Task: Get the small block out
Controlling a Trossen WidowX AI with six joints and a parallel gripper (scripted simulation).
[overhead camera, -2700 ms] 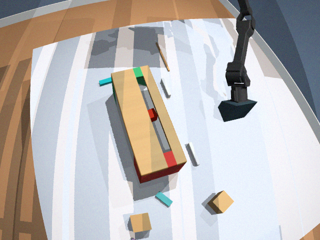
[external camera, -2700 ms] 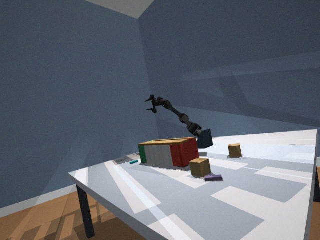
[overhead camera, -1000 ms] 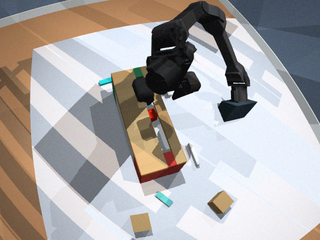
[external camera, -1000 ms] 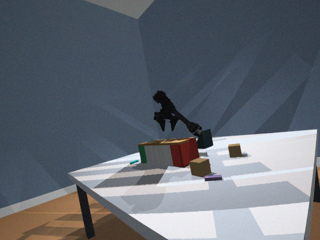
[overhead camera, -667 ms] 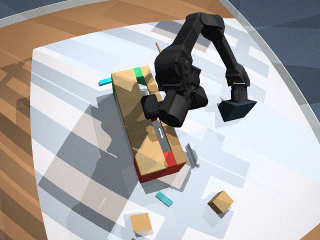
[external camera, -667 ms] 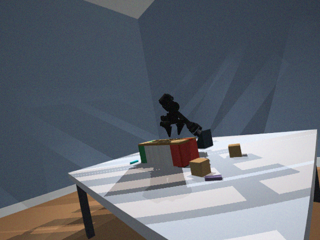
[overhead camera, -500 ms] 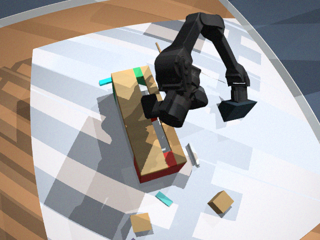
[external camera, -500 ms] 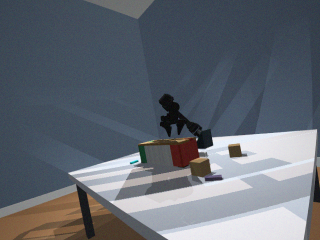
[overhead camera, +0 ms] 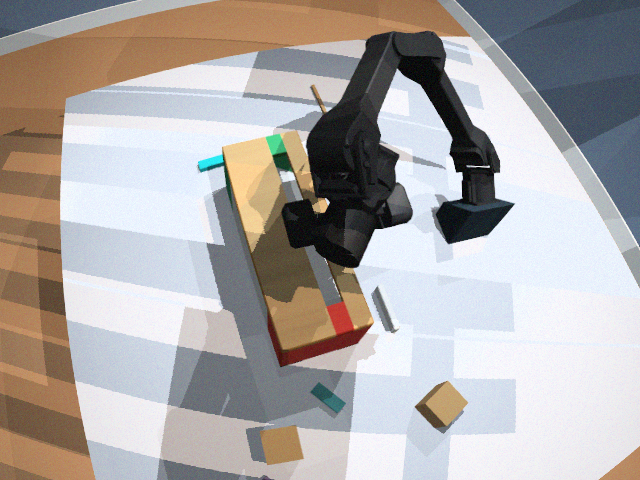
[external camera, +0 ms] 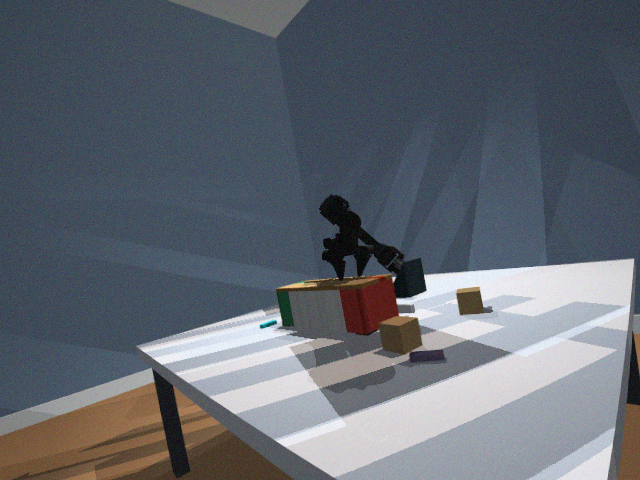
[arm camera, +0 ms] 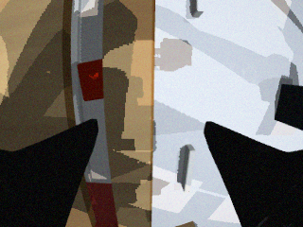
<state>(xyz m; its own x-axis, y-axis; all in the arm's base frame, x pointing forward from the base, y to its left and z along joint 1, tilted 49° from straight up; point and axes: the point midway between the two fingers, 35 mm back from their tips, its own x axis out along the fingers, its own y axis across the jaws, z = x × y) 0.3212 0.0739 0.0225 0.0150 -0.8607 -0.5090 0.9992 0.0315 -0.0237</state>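
The red block lies 5 cm ahead of my gripper tip, 3 cm to the right of it and 4 cm below it. Also, from my gripper tip: teal bar 18 cm ahead, 27 cm to the right, 12 cm below; then box 4 cm ahead, 3 cm to the right, 6 cm below; then purple bar 20 cm ahead, 39 cm to the left, 12 cm below.
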